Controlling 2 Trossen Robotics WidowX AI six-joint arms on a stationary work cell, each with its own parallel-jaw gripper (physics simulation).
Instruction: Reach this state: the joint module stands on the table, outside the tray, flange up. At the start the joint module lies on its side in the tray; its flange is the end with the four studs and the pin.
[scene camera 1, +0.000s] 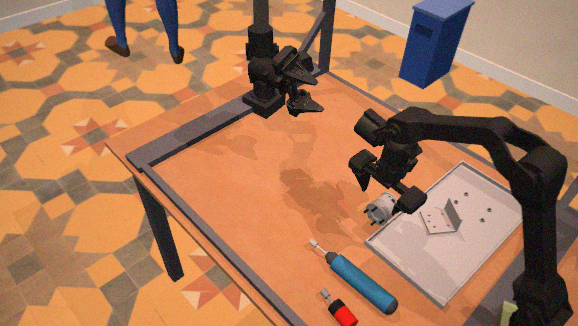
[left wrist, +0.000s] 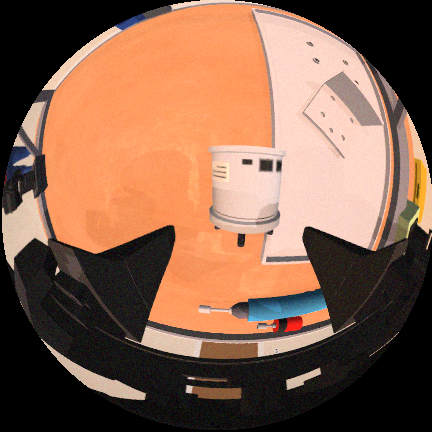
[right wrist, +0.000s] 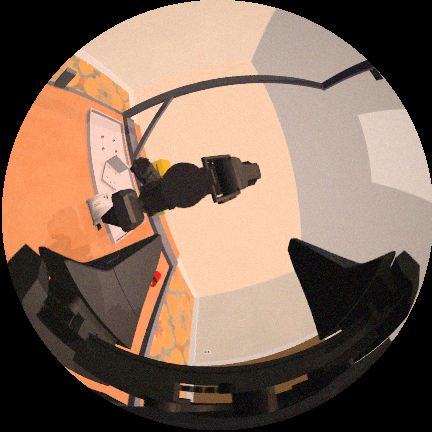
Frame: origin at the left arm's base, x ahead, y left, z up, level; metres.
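Where they show: left gripper, fingertip midpoint: (scene camera 1: 378, 202) (left wrist: 242, 232) (right wrist: 112, 213); right gripper, fingertip midpoint: (scene camera 1: 320, 97) (right wrist: 228, 243); left arm's base, link origin: (left wrist: 410, 234); right arm's base, link origin: (scene camera 1: 264, 95) (left wrist: 33, 178).
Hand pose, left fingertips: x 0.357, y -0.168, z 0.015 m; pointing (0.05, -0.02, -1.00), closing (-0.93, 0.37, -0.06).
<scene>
Each offset is from my left fingertips to the top centre of the thing. "spot": to the spot under its first point. Level surfaces: height alone.
The white joint module {spot: dx -0.019, dy -0.017, dz -0.012 m} (scene camera 1: 387, 203) (left wrist: 246, 192) (right wrist: 98, 206) lies on its side on the table {dz -0.072 m} (scene camera 1: 225, 190), close beside the tray {dx -0.182, dy -0.074, dz -0.056 m} (scene camera 1: 415, 262) (left wrist: 320, 200) (right wrist: 102, 122). In scene camera 1 its studded flange faces lower left; I cannot make out the pin. Whether it touches the tray's edge is unclear. My left gripper (scene camera 1: 381, 200) (left wrist: 242, 232) is open and empty, above the module, with one finger partly hiding it in scene camera 1. My right gripper (scene camera 1: 319, 95) (right wrist: 228, 243) is open and empty, at the back of the table, far from the module.
A thin angled bracket (scene camera 1: 436, 223) (left wrist: 345, 100) and several small round parts lie in the tray. A blue-handled tool {spot: dx -0.034, dy +0.201, dz -0.033 m} (scene camera 1: 362, 282) (left wrist: 285, 307) and a red-handled tool {dx -0.004, dy +0.268, dz -0.038 m} (scene camera 1: 345, 315) (left wrist: 294, 324) lie in front of the module. A dark frame bar (scene camera 1: 225, 236) runs along the table edge.
</scene>
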